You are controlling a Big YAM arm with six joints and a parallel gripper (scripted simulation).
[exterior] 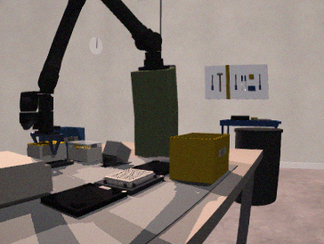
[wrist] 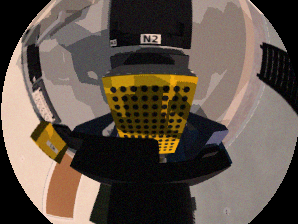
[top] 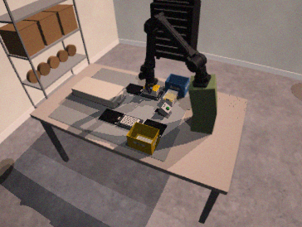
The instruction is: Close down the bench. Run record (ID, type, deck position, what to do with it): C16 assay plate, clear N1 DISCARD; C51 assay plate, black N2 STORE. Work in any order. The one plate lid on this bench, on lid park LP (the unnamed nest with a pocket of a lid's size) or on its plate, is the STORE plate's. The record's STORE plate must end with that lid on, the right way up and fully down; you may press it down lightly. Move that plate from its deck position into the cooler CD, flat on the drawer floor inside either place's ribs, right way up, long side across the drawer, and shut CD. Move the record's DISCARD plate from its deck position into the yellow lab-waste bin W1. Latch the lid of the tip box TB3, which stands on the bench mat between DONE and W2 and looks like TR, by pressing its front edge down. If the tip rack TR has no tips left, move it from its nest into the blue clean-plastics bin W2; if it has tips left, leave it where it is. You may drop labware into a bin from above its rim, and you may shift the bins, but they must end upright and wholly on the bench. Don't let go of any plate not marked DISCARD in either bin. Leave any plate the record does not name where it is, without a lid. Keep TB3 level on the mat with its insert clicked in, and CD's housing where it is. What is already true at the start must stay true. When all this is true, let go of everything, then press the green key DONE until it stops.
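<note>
Right now the blue bin W2 is 180 mm behind my hand, 140 mm to the right of it and 10 mm below it. Also, from my hand: tip box TB3: 180 mm behind, 20 mm to the left, 10 mm below; black nest N2: 180 mm ahead, 40 mm below; yellow-topped tip rack TR: 10 mm to the right, 10 mm behind, 10 mm above.
</note>
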